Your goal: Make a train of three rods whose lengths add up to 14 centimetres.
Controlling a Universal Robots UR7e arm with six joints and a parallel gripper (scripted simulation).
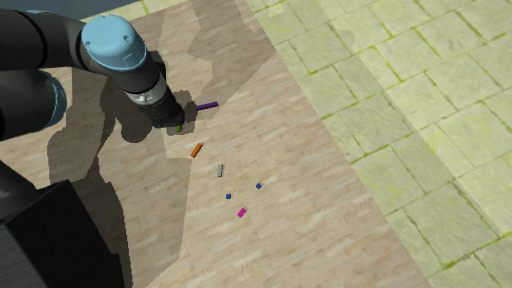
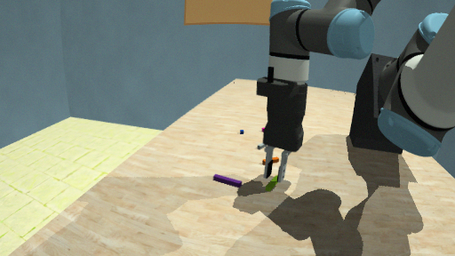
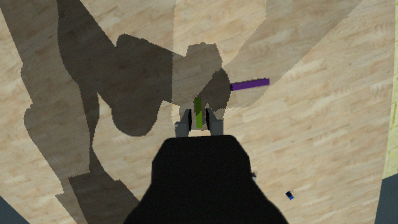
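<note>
The lime rod lies 3 cm below my hand. Also, from my hand: orange rod: 1 cm ahead, 10 cm to the right, 3 cm below; then grey rod: 5 cm ahead, 18 cm to the right, 3 cm below; then purple rod: 9 cm ahead, 1 cm to the left, 3 cm below.
</note>
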